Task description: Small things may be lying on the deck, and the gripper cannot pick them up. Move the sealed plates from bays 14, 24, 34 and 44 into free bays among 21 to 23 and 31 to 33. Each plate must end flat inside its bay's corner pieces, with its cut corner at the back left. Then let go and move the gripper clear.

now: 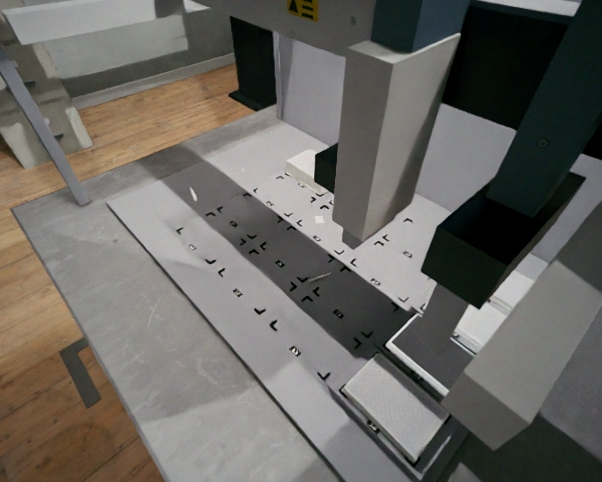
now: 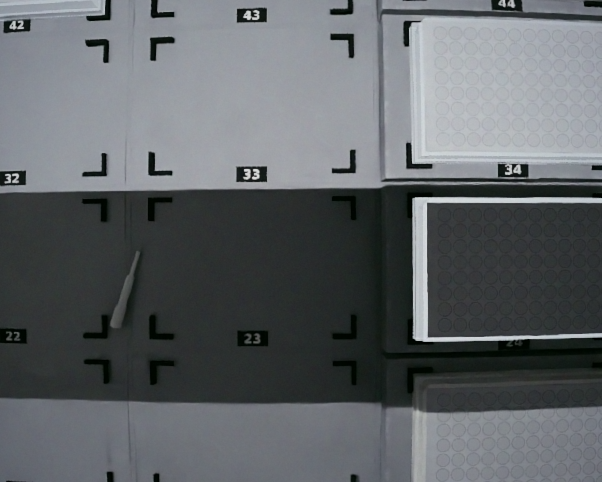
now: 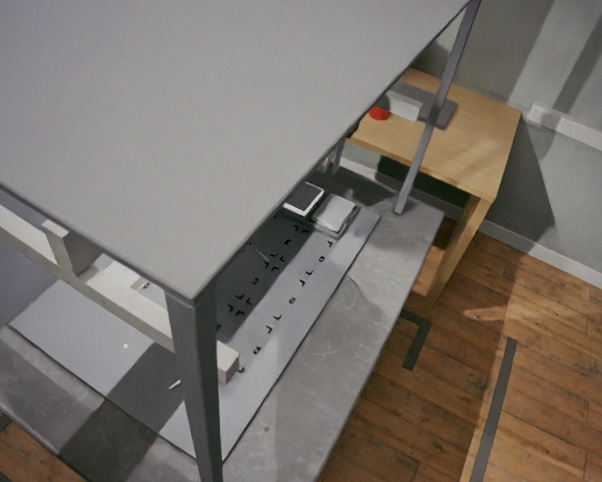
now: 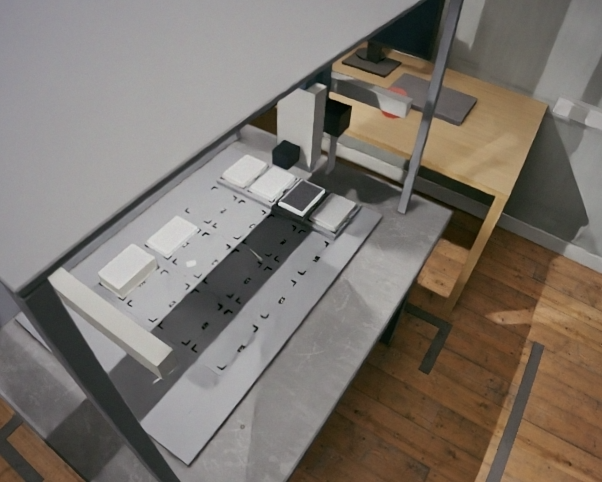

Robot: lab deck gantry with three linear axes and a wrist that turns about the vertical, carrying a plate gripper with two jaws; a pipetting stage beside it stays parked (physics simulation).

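Places are measured from the robot's base along level axes (x ahead, y left, z up), in centimetres.
Where they show: gripper, fingertip midpoint: (image 1: pixel 450 318); robot's base at its link origin: (image 1: pixel 178 231) (image 3: pixel 240 371) (image 4: pixel 222 368).
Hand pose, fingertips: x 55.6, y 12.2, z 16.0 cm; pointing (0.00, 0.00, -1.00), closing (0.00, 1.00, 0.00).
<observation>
Each offset is from my fingertips to the top centre of the thing. "*": to the spot under its first point.
Pale sealed plates sit in bays 44 {dx +0.0, dy +24.2, dz -13.1 cm} (image 1: pixel 517 291) (image 4: pixel 244 170), 34 (image 2: pixel 512 90) (image 4: pixel 272 183), 24 (image 2: pixel 512 271) (image 4: pixel 301 197) (image 3: pixel 304 198) and 14 {dx +0.0, dy -7.9, dz -13.1 cm} (image 1: pixel 396 401) (image 2: pixel 512 446) (image 3: pixel 335 211) (image 4: pixel 334 211). The plate in 24 has a dark-looking top, in a shadow band. Bays 33 {* dx -16.4, dy +13.5, dz -16.0 cm} (image 2: pixel 251 105) and 23 {* dx -16.4, dy +2.9, dz -16.0 cm} (image 2: pixel 251 266) hold no plate. My gripper (image 1: pixel 444 321) (image 4: pixel 330 160) hangs from a dark box high above the deck at the right, apart from the plates. One grey jaw shows; the other is hidden, so its opening is unclear.
A pipette tip {* dx -24.5, dy +1.4, dz -15.5 cm} (image 1: pixel 319 277) (image 2: pixel 125 291) lies between bays 22 and 23. A small white square {* dx -36.7, dy +13.7, dz -15.9 cm} (image 1: pixel 319 219) (image 4: pixel 190 263) lies inside bay 32. A tip-like piece {dx -64.7, dy -2.8, dz -15.2 cm} (image 1: pixel 193 194) lies farther left. Plates stand in bays 41 {dx -49.2, dy +24.2, dz -11.8 cm} (image 4: pixel 128 268) and 42 {dx -32.8, dy +24.2, dz -14.5 cm} (image 4: pixel 172 235). A grey column (image 1: pixel 371 140) hangs beside the gripper.
</observation>
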